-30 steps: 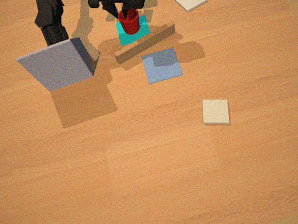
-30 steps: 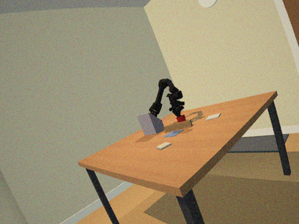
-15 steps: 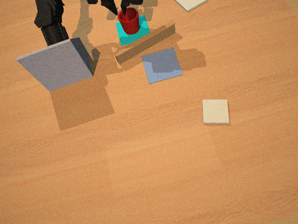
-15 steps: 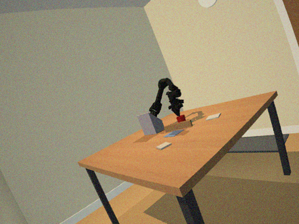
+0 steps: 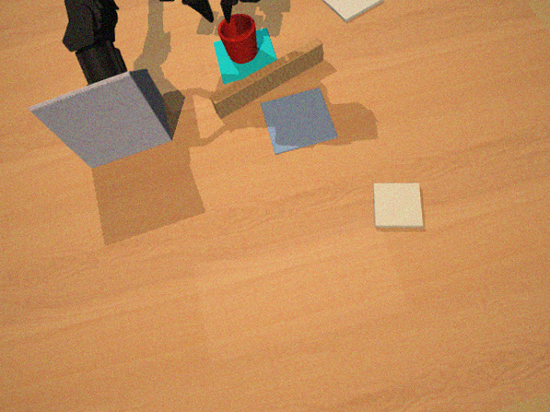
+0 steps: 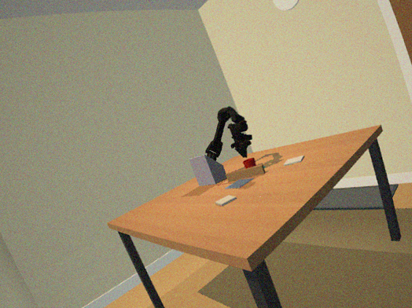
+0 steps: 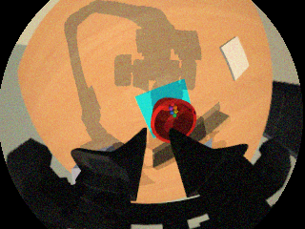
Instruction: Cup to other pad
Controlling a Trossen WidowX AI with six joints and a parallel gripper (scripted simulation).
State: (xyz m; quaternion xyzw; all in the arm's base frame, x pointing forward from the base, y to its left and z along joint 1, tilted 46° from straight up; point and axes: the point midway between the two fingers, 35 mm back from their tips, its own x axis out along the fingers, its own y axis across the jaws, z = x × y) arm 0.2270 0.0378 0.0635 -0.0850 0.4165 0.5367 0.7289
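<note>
Right now my gripper tip is 5 cm above the red cup, 3 cm short of it and 1 cm to the left of it. Round my gripper tip: low wooden bar: 12 cm to the right, 8 cm below, 4 cm ahead; then orange marble: 8 cm below, 4 cm ahead, 1 cm to the right; then cyan pad: 10 cm below, 3 cm ahead, 2 cm to the right.
</note>
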